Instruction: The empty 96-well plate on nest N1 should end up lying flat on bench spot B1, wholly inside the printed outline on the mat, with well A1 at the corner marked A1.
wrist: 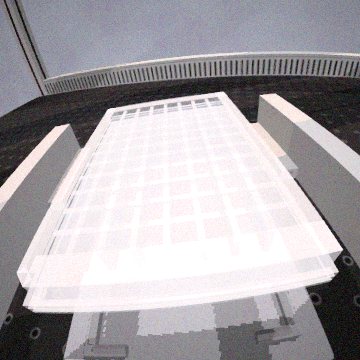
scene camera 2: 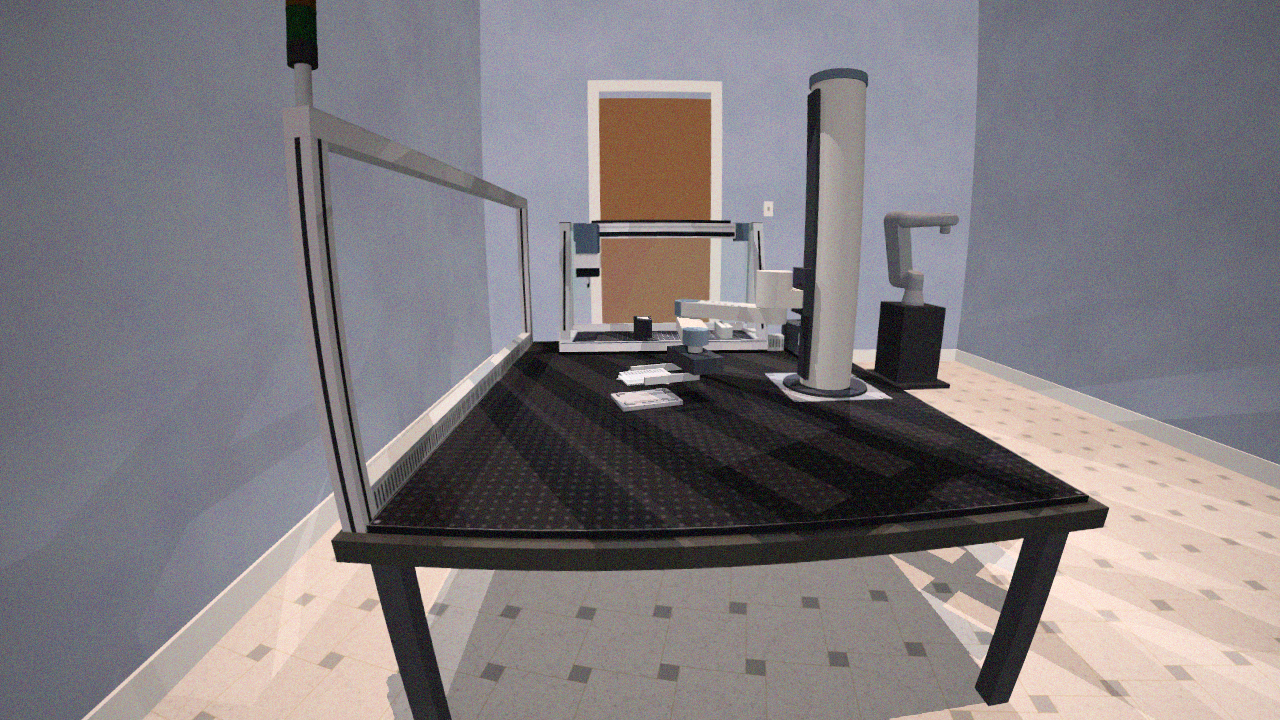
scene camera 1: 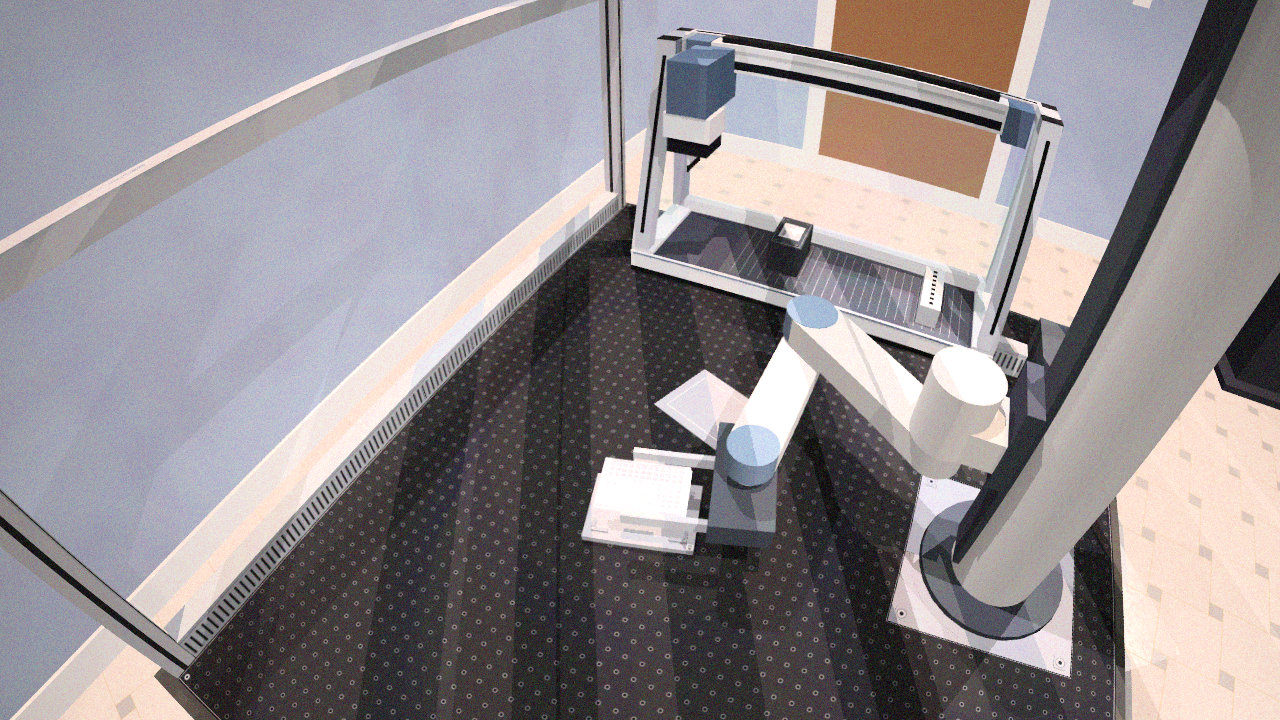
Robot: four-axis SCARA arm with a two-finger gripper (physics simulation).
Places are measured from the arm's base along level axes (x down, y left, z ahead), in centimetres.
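Pixels of known places: gripper, fingertip midpoint: (wrist: 165, 124) (scene camera 2: 637, 375) (scene camera 1: 627, 484); arm's base, origin of the base link: (scene camera 2: 824, 389) (scene camera 1: 989, 570).
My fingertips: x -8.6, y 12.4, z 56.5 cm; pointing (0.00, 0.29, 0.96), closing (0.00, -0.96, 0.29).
For each thing: its middle in the pictures, then the offset to it from my fingertips. "spot": a spot on its surface instead. Level surfaces: height alone.
- 96-well plate, body centre: (wrist: 167, 154) (scene camera 1: 643, 488) (scene camera 2: 646, 376) dz -2.2, dx +0.5, dy -0.7 cm
- nest, body centre: (wrist: 181, 230) (scene camera 1: 643, 511) (scene camera 2: 646, 398) dz -2.2, dx +6.5, dy -0.6 cm
- pale mat, its level: dx +7.1 cm
- gantry frame, surface spot: (scene camera 1: 760, 291) spot: dz -1.1, dx +3.9, dy -57.4 cm
- black box, surface spot: (scene camera 1: 792, 250) (scene camera 2: 647, 322) spot: dz -5.3, dx -3.8, dy -63.9 cm
- clear guard with a slotted base rail, surface spot: (scene camera 1: 402, 411) spot: dz +43.9, dx +5.0, dy +1.2 cm
The 96-well plate (scene camera 1: 646, 483) (scene camera 2: 644, 377) (wrist: 175, 195) is white and looks level. My gripper (scene camera 1: 617, 486) (scene camera 2: 631, 375) (wrist: 165, 124) is shut on its two long sides and holds it raised above nest N1. The nest (scene camera 1: 594, 535) (scene camera 2: 646, 400) (wrist: 172, 345) is a pale, low holder on the bench; a gap shows between it and the plate in scene camera 2. Bench spot B1 is a pale mat (scene camera 1: 698, 402) with a printed outline, behind the gripper in scene camera 1. The arm hides part of it, and its A1 mark is too small to read.
A gantry frame (scene camera 1: 760, 291) (scene camera 2: 626, 346) stands at the back of the bench, with a black box (scene camera 1: 792, 250) (scene camera 2: 642, 327) on its deck. The arm's column (scene camera 1: 1109, 358) (scene camera 2: 836, 232) stands at the right. A clear guard with a slotted base rail (scene camera 1: 402, 411) runs along the left.
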